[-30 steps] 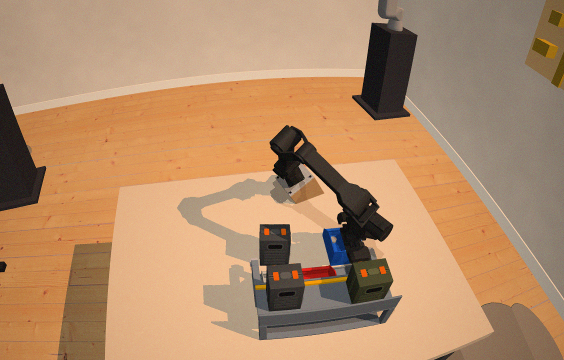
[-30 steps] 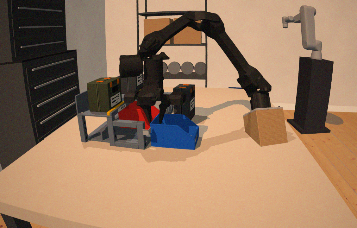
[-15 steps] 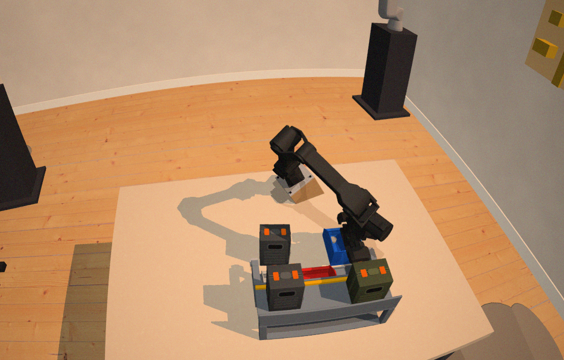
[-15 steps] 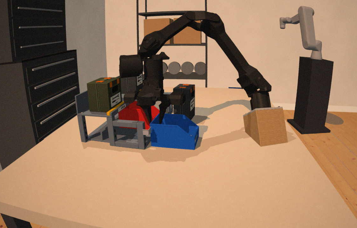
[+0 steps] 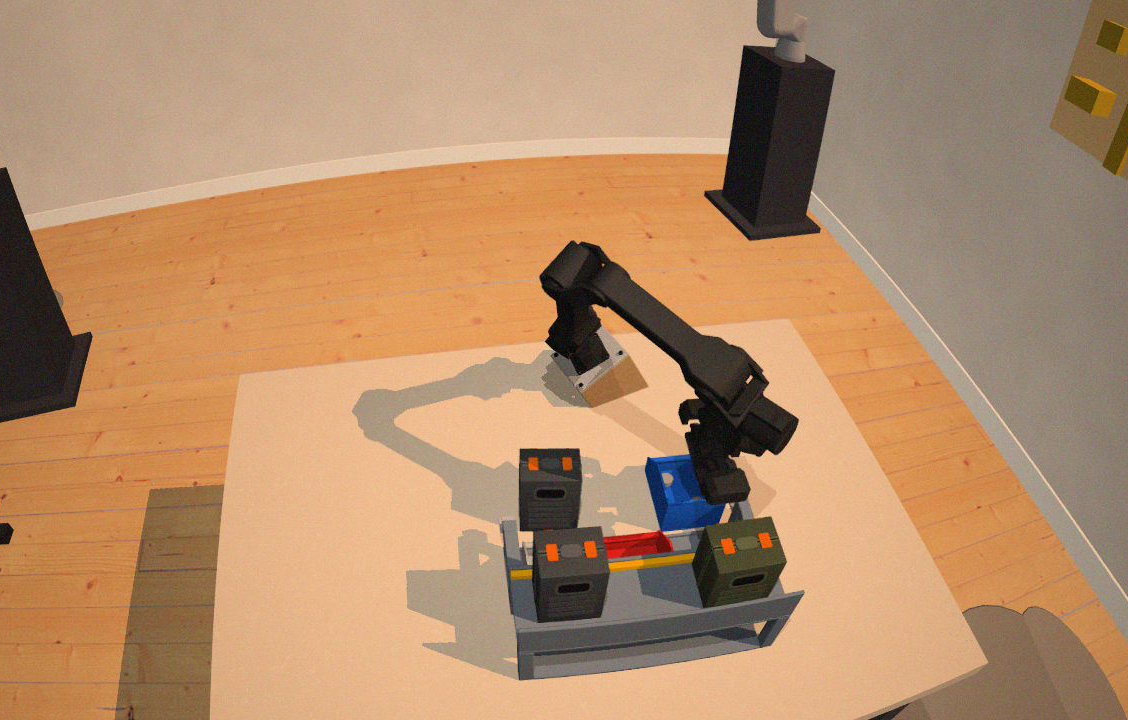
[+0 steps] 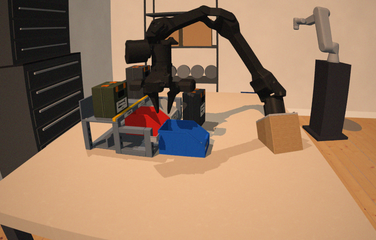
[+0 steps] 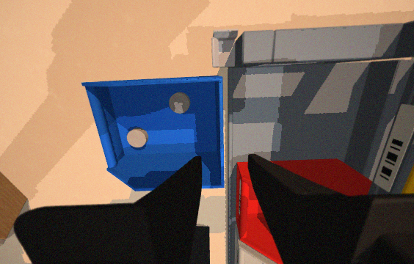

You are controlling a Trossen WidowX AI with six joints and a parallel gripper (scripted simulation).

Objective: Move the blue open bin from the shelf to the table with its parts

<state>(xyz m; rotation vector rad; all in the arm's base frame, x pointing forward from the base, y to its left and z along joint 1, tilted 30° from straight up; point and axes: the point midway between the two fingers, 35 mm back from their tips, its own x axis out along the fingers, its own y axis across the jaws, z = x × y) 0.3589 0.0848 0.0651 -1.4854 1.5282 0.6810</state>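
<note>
The blue open bin is 11 cm below my hand, 6 cm behind it and 1 cm to the left of it. The rest, counted from my hand: red bin 13 cm to the right, 10 cm below, 7 cm ahead; then yellow rail 14 cm to the right, 10 cm ahead, 4 cm below; then green case 17 cm ahead, 4 cm to the right, 1 cm above.
</note>
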